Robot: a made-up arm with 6 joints. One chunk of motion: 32 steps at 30 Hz.
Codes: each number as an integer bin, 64 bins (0 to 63) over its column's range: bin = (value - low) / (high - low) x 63, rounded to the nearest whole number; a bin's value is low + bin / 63 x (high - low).
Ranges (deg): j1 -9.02..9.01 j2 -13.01..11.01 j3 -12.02..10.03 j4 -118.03..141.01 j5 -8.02..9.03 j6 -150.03..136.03
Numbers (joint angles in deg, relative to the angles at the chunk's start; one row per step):
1: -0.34 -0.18 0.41 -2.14 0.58 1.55
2: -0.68 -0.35 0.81 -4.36 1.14 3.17
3: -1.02 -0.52 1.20 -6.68 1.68 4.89
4: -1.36 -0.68 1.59 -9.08 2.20 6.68
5: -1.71 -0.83 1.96 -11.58 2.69 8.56
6: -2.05 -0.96 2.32 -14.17 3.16 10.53
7: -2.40 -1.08 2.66 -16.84 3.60 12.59
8: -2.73 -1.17 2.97 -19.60 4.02 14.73
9: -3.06 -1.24 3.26 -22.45 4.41 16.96
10: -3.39 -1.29 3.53 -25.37 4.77 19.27
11: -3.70 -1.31 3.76 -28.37 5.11 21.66
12: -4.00 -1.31 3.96 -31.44 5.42 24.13
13: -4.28 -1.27 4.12 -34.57 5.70 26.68
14: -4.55 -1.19 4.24 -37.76 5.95 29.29
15: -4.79 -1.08 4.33 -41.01 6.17 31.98
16: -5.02 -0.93 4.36 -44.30 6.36 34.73
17: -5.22 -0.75 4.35 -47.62 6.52 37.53
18: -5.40 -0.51 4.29 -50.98 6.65 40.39
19: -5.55 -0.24 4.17 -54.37 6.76 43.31
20: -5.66 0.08 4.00 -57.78 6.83 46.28
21: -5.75 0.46 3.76 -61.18 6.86 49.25
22: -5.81 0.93 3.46 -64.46 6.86 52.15
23: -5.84 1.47 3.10 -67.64 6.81 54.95
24: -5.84 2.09 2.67 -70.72 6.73 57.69
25: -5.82 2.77 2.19 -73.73 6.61 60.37
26: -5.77 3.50 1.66 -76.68 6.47 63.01
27: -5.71 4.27 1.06 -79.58 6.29 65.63
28: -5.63 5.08 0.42 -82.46 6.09 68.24
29: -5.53 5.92 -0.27 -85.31 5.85 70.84
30: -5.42 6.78 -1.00 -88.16 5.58 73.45
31: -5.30 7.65 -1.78 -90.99 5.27 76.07
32: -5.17 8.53 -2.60 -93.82 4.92 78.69
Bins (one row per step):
1: 30 34 36 28 32 33
2: 29 33 37 28 34 34
3: 28 33 38 27 36 34
4: 27 32 39 26 38 35
5: 26 32 40 26 40 35
6: 24 32 41 25 41 35
7: 23 31 42 25 43 36
8: 22 31 43 24 44 36
9: 21 31 44 23 46 37
10: 20 31 44 23 47 37
11: 19 31 45 22 49 38
12: 18 31 46 21 50 38
13: 17 31 46 20 51 39
14: 16 31 46 20 52 39
15: 15 31 47 19 52 40
16: 14 32 47 18 53 41
17: 13 32 47 17 54 41
18: 13 33 47 16 54 42
19: 12 33 46 15 55 43
20: 12 34 46 15 55 43
21: 11 35 45 14 55 44
22: 11 37 44 13 55 45
23: 11 38 43 12 55 45
24: 11 40 42 12 55 46
25: 11 41 41 11 54 46
26: 11 43 39 10 54 47
27: 12 45 37 9 53 47
28: 12 47 36 9 52 48
29: 12 50 34 8 51 49
30: 13 52 31 7 50 49
31: 13 54 29 7 49 50
32: 13 56 27 6 48 50

